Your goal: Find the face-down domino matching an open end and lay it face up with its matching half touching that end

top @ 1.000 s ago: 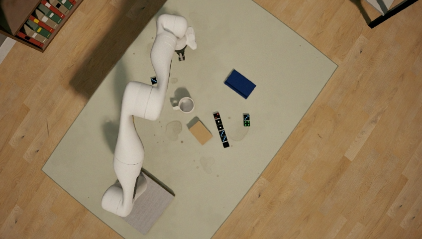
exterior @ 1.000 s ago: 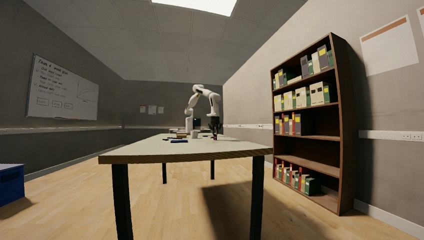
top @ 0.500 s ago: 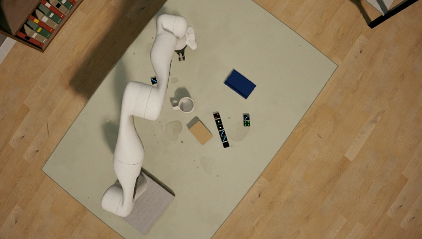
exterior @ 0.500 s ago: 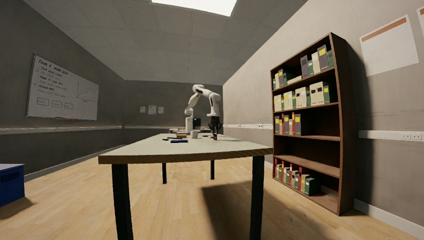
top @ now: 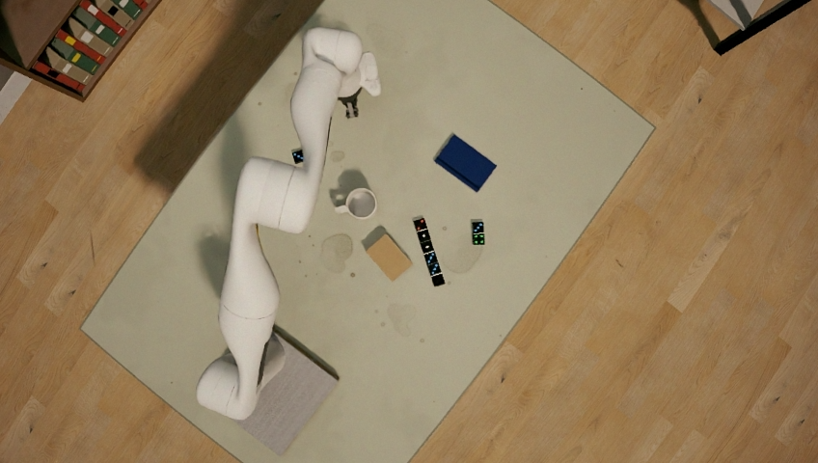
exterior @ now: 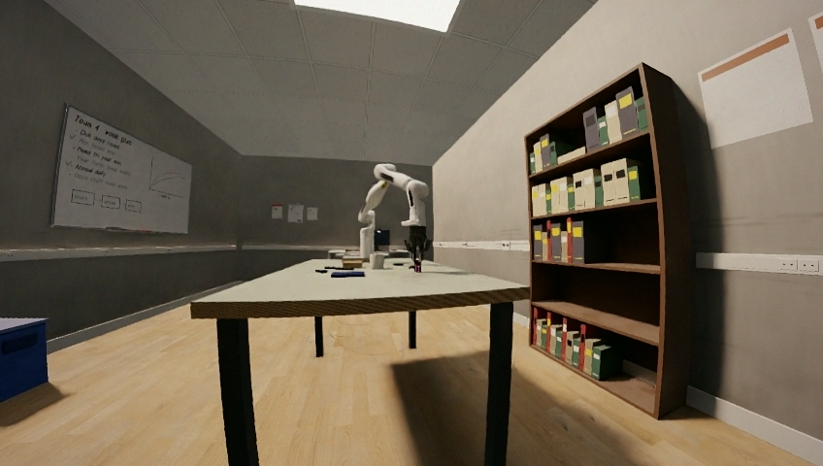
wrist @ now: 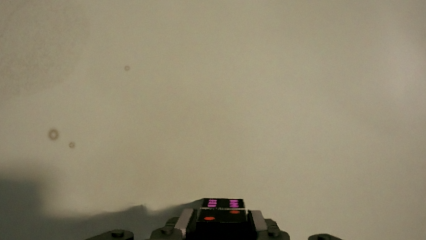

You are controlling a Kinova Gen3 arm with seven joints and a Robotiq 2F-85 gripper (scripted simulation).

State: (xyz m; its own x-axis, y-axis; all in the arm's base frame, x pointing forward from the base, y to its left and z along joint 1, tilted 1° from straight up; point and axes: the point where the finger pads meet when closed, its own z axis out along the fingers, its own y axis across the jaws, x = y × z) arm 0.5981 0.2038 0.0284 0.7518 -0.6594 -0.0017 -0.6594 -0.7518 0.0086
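My hand is 4 cm above the domino. Also, from my hand: white mug: 18 cm behind, 17 cm to the right, 3 cm below; then tan block: 29 cm to the right, 24 cm behind, 5 cm below.
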